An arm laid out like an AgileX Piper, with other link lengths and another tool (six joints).
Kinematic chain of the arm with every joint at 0, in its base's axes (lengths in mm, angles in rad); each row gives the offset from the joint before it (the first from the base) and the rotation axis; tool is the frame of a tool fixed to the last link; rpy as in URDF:
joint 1: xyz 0 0 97.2 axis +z
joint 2: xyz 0 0 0 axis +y
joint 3: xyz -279.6 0 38.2 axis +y
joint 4: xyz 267.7 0 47.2 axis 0.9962 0 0.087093
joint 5: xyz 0 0 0 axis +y
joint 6: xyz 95.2 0 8.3 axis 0.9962 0 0.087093
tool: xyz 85 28 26.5 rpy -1.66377 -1.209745 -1.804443
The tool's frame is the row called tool.
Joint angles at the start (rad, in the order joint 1, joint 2, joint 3, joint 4, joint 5, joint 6):
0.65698 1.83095 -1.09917 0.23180 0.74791 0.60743
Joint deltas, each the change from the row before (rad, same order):
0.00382 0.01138 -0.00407 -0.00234 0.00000 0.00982
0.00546 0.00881 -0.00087 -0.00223 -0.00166 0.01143
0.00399 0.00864 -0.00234 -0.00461 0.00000 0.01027
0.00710 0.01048 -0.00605 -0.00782 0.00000 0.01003
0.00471 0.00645 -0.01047 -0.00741 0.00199 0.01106
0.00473 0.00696 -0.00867 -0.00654 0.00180 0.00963
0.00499 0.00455 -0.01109 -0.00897 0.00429 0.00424
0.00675 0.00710 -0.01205 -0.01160 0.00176 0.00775
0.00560 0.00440 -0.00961 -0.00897 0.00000 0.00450
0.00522 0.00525 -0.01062 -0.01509 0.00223 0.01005
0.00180 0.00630 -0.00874 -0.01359 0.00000 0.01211
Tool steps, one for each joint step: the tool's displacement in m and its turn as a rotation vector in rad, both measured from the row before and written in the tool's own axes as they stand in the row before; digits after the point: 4 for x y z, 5 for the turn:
-0.0005 -0.0013 0.0034 -0.00768 -0.00435 0.00433
-0.0013 -0.0010 0.0033 -0.00696 -0.00409 0.00460
-0.0005 -0.0008 0.0030 -0.00768 -0.00208 0.00346
-0.0011 -0.0020 0.0026 -0.00737 0.00178 -0.00147
0.0001 -0.0025 -0.0004 -0.00103 0.00342 0.00170
-0.0002 -0.0021 0.0004 -0.00260 0.00239 0.00083
-0.0002 -0.0024 -0.0012 -0.00117 0.00696 -0.00607
-0.0002 -0.0030 -0.0006 -0.00143 0.00875 -0.00530
-0.0002 -0.0027 -0.0011 0.00138 0.00857 -0.00558
0.0005 -0.0022 -0.0008 -0.00243 0.01059 -0.00326
0.0018 -0.0016 0.0001 -0.00244 0.00814 0.00314

